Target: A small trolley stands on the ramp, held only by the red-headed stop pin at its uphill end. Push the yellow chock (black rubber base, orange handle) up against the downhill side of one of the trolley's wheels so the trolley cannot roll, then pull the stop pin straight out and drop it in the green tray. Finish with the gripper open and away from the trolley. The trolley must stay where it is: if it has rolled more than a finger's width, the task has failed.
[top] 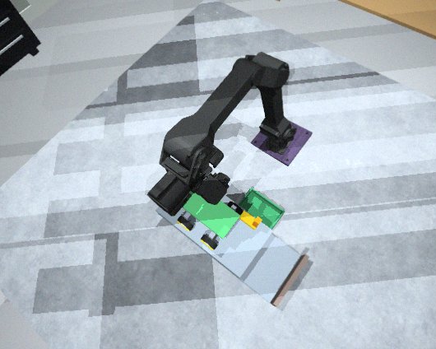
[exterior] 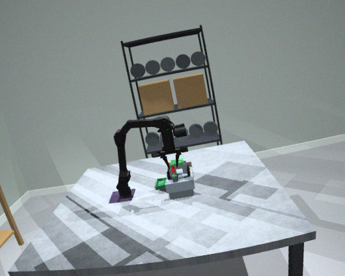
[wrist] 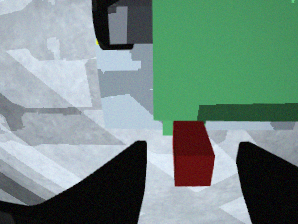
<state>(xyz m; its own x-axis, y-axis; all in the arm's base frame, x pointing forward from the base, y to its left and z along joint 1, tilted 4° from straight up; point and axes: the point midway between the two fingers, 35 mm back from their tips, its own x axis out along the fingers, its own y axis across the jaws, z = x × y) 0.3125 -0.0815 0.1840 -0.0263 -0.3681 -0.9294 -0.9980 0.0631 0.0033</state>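
The stop pin lies 20 mm below my gripper tip and 10 mm to the right of it. The rest, counted from my gripper tip: grey ramp (110 mm below, 90 mm to the left, 20 mm ahead); then yellow chock (170 mm to the left, 70 mm below, 30 mm behind); then green-topped trolley (80 mm to the left, 40 mm below, 20 mm ahead).
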